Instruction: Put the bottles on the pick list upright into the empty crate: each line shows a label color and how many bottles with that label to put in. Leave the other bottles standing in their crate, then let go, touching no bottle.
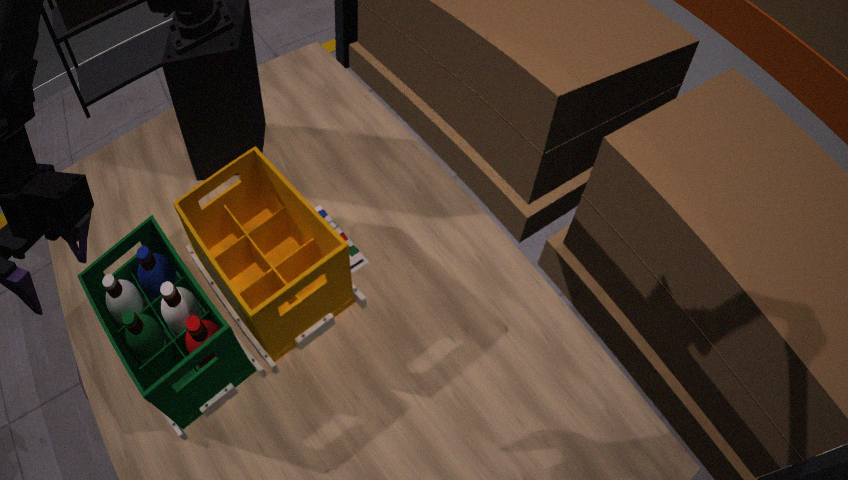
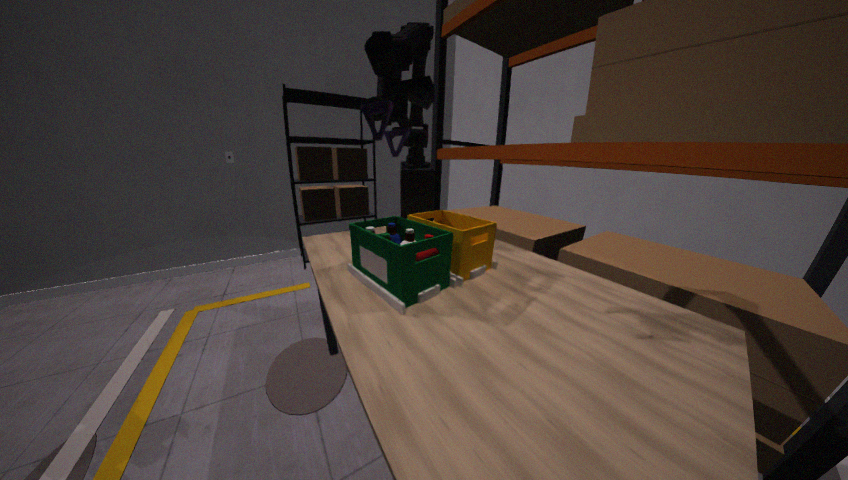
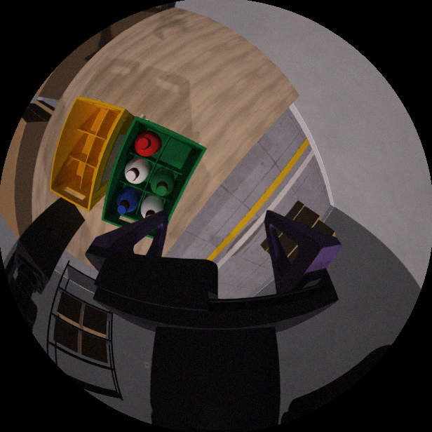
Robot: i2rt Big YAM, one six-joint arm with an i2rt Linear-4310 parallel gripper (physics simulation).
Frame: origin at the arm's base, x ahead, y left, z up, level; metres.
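Seen in the pictures: gripper, fingertip midpoint: (image 1: 61,286) (image 2: 387,149); arm's base at its link origin: (image 1: 201,28) (image 2: 415,165).
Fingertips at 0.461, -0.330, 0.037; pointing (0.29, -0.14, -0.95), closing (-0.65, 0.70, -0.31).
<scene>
Pixels of each thing's top centre, then the offset from my fingertips to it, as dx, dy, dz. "spot": a spot on its surface instead. Level surfaces: height alone.
- green crate at its top centre: (image 1: 144,298) (image 2: 398,227) -0.083, +0.064, -0.216
- red bottle at its top centre: (image 1: 192,323) (image 2: 429,235) -0.009, +0.128, -0.229
- blue bottle at its top centre: (image 1: 142,252) (image 2: 391,223) -0.181, +0.085, -0.229
- green bottle at its top centre: (image 1: 128,316) -0.077, +0.020, -0.229
- yellow crate at a spot on its surface: (image 1: 333,297) spot: +0.008, +0.362, -0.328
- pick list at a spot on its surface: (image 1: 358,262) spot: -0.063, +0.447, -0.390
- wooden table at its surface level: dz -0.391
The green crate (image 1: 226,356) (image 2: 428,273) (image 3: 192,162) holds a red bottle (image 1: 199,336) (image 3: 148,144), a blue bottle (image 1: 152,273) (image 3: 127,200), a green bottle (image 1: 142,336) (image 3: 162,181) and two white bottles (image 1: 123,295) (image 1: 178,309) (image 3: 137,171) (image 3: 152,205), all upright; one compartment is empty. The yellow crate (image 1: 333,297) (image 2: 479,258) (image 3: 111,150) beside it has empty compartments. The pick list (image 1: 358,262) lies behind the yellow crate, partly hidden, with blue, red and green marks; its counts are unreadable. My gripper (image 1: 61,286) (image 2: 386,146) (image 3: 215,215) is open and empty, above and to the side of the green crate.
White rails (image 1: 315,330) edge the crates on the wooden table (image 1: 452,416) (image 2: 535,386). The arm's black pedestal (image 1: 217,113) stands behind the yellow crate. Large cardboard boxes (image 1: 595,47) (image 2: 684,267) stand along the table's far side. A shelf unit (image 2: 330,98) is in the background.
</scene>
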